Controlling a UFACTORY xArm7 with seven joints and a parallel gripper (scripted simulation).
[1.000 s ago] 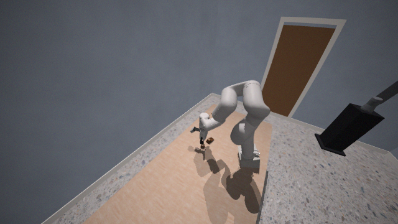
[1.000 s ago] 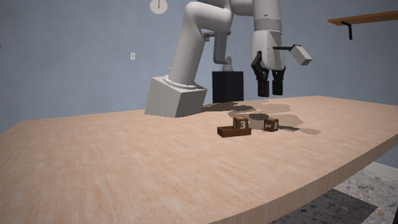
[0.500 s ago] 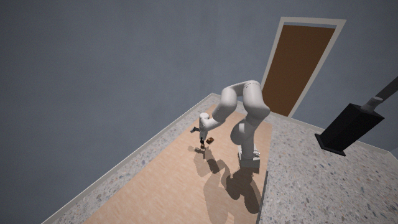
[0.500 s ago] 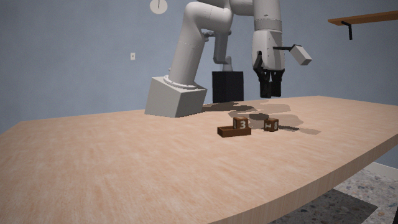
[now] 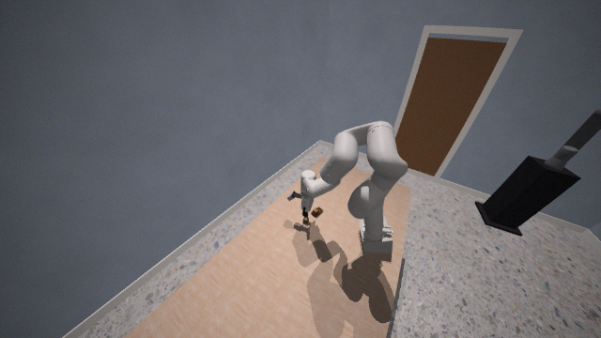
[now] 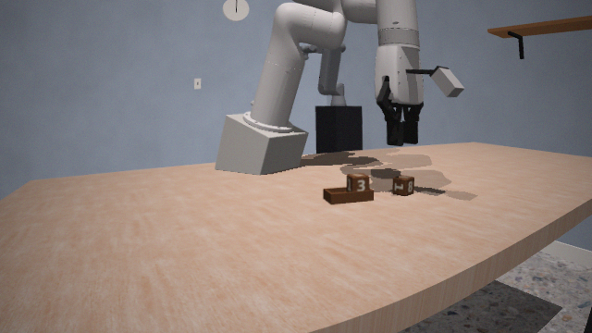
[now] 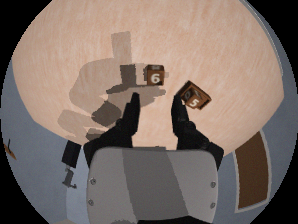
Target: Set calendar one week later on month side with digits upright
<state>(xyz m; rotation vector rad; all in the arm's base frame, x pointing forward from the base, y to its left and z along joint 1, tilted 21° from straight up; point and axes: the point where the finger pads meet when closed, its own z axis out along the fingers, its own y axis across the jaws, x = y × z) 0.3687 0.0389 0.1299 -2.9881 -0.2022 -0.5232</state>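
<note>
The cube is 90 mm below my hand. From my hand the other things lie so: brown wooden tray: 100 mm to the right, 100 mm below, 30 mm behind.
</note>
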